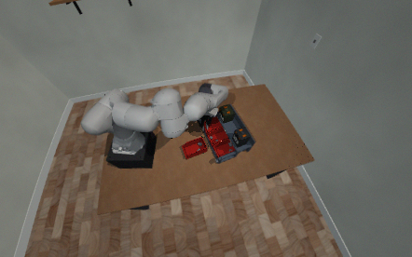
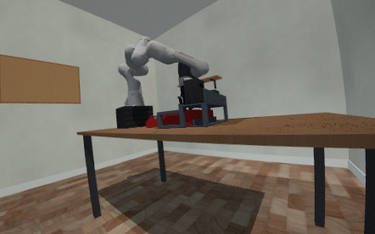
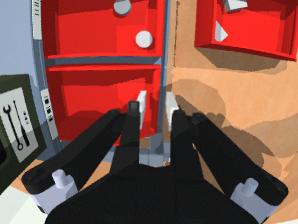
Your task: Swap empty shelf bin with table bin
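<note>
My hand is 11 cm to the left of the grey shelf lip, 5 cm above it and 2 cm short of it. Also, from my hand: black box: 23 cm ahead, 18 cm to the right, 10 cm above.
</note>
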